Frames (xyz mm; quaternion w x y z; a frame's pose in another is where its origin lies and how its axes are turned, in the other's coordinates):
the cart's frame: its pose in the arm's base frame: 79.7 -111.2 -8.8 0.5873 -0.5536 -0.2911 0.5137
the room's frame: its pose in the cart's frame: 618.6 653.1 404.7 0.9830 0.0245 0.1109 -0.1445
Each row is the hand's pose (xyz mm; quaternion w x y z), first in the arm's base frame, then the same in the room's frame.
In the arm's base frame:
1: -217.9 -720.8 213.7 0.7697 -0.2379 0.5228 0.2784
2: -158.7 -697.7 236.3 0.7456 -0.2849 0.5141 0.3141
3: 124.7 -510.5 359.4 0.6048 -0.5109 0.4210 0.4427
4: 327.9 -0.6 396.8 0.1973 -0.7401 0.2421 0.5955
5: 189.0 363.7 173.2 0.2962 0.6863 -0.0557 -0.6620
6: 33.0 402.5 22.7 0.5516 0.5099 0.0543 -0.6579
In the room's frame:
1: -974.6 -1053.0 -515.0 0.6174 0.5249 0.5220 0.2660
2: -922.0 -1083.4 -544.3 0.6417 0.4861 0.5067 0.3085
3: -606.8 -1232.4 -639.0 0.7406 0.2548 0.4138 0.4641
4: -71.3 -1237.6 -513.0 0.6888 -0.1483 0.1721 0.6885
5: 149.6 -942.7 -255.6 0.3933 -0.4286 -0.1561 0.7983
6: 92.7 -760.7 -145.5 0.1494 -0.4861 -0.3688 0.7781

